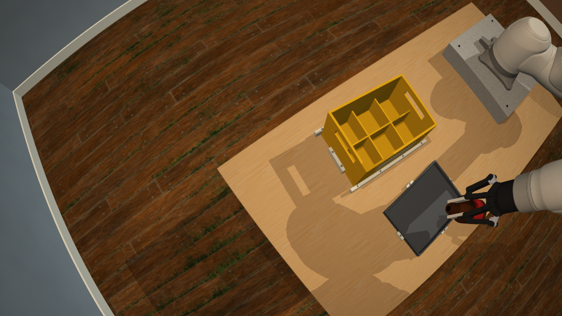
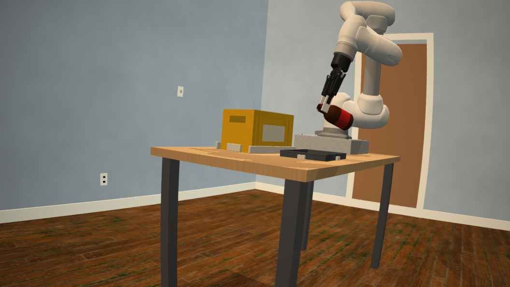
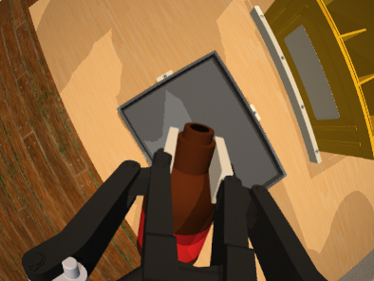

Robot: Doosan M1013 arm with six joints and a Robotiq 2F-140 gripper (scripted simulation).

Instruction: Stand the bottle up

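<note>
My hand is 30 mm past the bottle, 30 mm to the right of it and 40 mm above it. Round my hand: yellow crate 50 mm behind, 320 mm to the right, 130 mm below; then dark grey tray 20 mm behind, 30 mm to the right, 200 mm below.
</note>
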